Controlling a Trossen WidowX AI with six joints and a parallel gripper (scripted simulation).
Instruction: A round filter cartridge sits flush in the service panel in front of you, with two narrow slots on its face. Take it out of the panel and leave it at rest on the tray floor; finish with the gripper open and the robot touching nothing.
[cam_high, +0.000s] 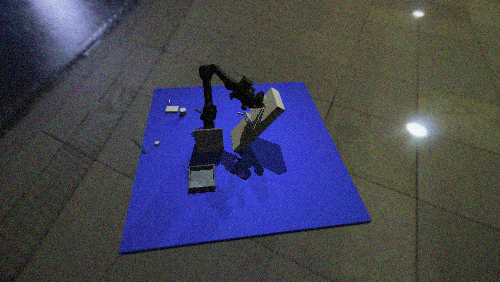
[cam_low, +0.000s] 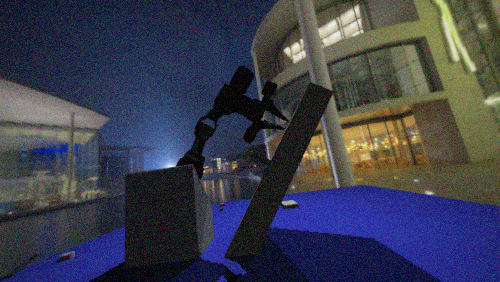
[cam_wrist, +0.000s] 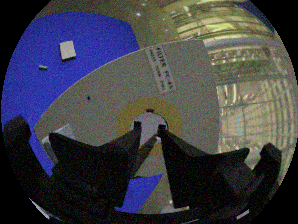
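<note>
My gripper tip is 20 mm short of the round filter cartridge and 20 mm above it. The rest, counted from my gripper tip: tray (420 mm behind, 240 mm to the right, 280 mm below).
</note>
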